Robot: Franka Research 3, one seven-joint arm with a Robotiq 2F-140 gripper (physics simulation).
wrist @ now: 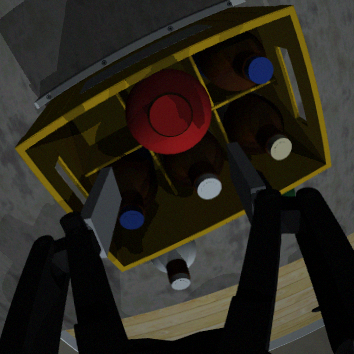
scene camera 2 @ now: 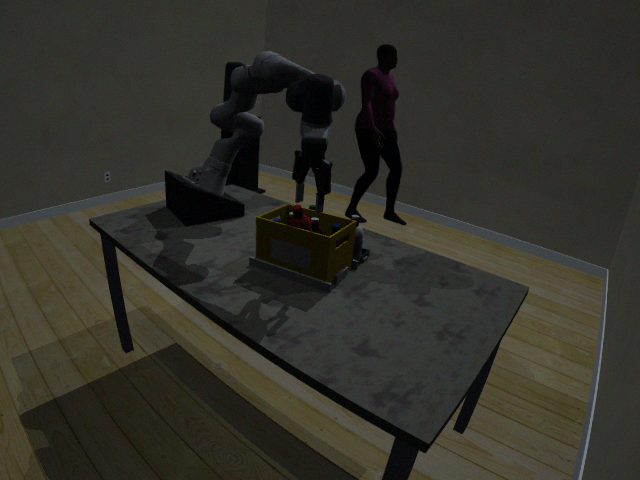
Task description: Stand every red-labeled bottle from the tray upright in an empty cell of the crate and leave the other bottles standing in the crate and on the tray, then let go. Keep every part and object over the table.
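The yellow crate (scene camera 2: pixel 321 258) (wrist: pixel 200 233) stands on the table. A bottle with a red cap and red shoulder (scene camera 2: pixel 299 220) (wrist: pixel 170 115) stands upright in its upper middle cell in the wrist view. Bottles with a blue cap (wrist: pixel 260 70), a cream cap (wrist: pixel 281 147), a white cap (wrist: pixel 209 188) and another blue cap (wrist: pixel 132 220) stand in other cells. The upper left cell looks empty. My gripper (scene camera 2: pixel 309 202) (wrist: pixel 171 171) is open and empty above the crate. Behind the crate stand a white-capped bottle (scene camera 2: pixel 358 237) (wrist: pixel 180 270) and a green-capped one (scene camera 2: pixel 312 207) (wrist: pixel 288 193); their labels are hidden.
Part of a dark tray (scene camera 2: pixel 364 254) shows behind the crate, which hides most of it. A grey rail (scene camera 2: pixel 289 271) runs along the crate's near foot. The table (scene camera 2: pixel 392 320) has its far edge behind the tray. A person (scene camera 2: pixel 382 98) stands beyond that edge.
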